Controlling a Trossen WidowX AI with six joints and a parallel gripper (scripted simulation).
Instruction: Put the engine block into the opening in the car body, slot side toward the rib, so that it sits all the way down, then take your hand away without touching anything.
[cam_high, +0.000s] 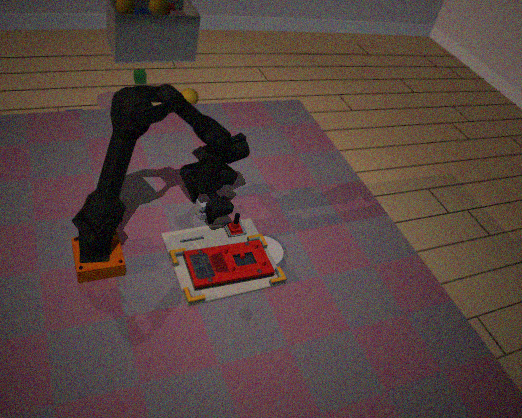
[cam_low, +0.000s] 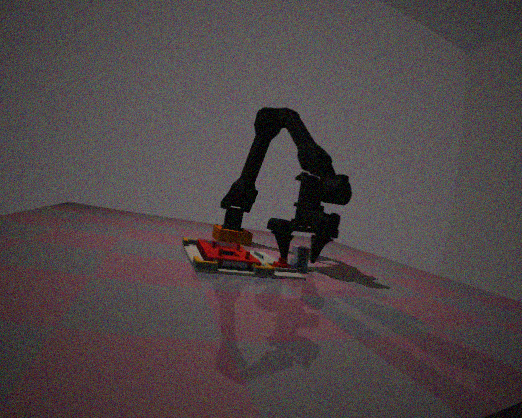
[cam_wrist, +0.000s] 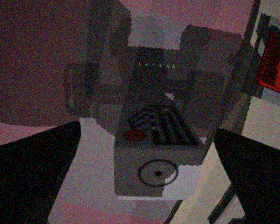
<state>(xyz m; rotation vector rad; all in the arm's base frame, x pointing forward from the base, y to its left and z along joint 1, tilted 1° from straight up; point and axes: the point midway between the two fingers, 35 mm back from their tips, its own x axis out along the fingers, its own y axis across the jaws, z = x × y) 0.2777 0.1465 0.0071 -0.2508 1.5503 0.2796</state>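
The grey ribbed engine block lies 1 cm to the right of my gripper tip and 2 cm above it. From my gripper tip the other things lie so: black upright stick (8 cm ahead, 6 cm to the right, 3 cm above).
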